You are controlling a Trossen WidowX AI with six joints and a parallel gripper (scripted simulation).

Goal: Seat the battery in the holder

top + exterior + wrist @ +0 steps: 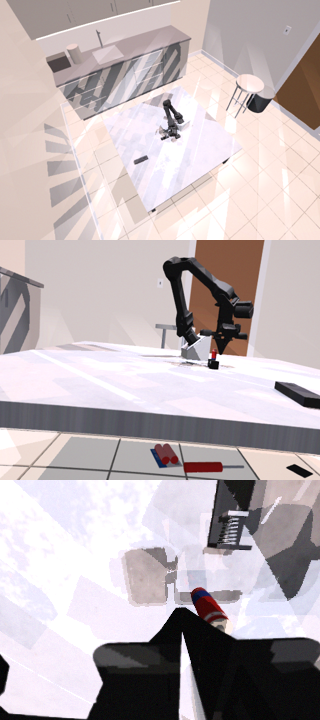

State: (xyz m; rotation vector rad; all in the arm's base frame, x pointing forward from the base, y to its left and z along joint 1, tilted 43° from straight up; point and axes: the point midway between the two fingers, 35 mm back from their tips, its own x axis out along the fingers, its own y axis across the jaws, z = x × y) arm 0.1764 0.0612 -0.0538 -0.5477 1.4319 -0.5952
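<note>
My gripper tip is 3 cm to the left of the battery and 1 cm above it. Also, from my gripper tip: red screwdriver 47 cm ahead, 13 cm to the right, 23 cm below; flat black slab 48 cm ahead, 3 cm to the left, 3 cm below.
</note>
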